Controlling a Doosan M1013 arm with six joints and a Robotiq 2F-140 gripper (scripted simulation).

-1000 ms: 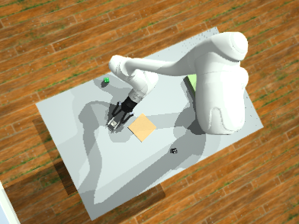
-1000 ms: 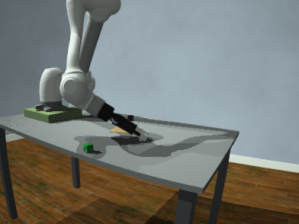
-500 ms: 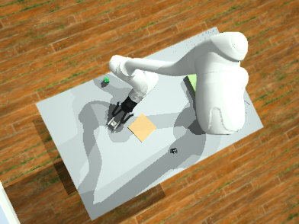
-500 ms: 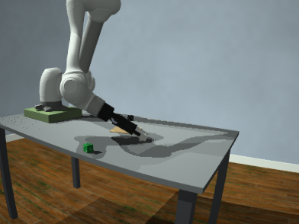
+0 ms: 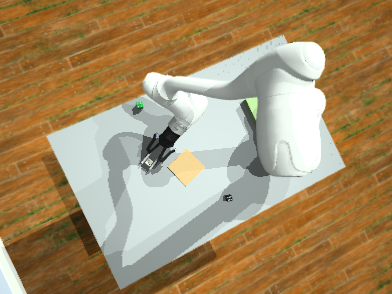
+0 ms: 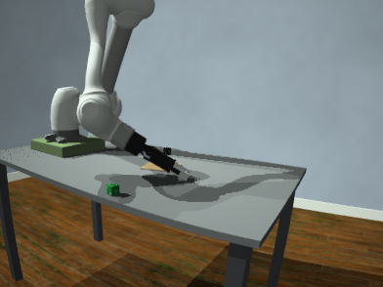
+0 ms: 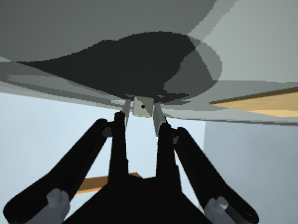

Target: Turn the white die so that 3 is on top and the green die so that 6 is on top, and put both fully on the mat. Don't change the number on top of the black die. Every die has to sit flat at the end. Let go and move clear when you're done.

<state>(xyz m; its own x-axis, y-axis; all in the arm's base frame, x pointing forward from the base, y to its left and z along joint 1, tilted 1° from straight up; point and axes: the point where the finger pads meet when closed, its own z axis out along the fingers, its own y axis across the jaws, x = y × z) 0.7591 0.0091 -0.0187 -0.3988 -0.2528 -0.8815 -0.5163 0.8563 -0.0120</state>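
Now: the white die 1 cm below my hand and 1 cm ahead of it. From my hand the other things lie so: green die: 29 cm to the right, 4 cm behind, 1 cm below; black die: 32 cm to the left, 32 cm behind, 1 cm below; tan mat: 17 cm behind, 9 cm to the left, 3 cm below.
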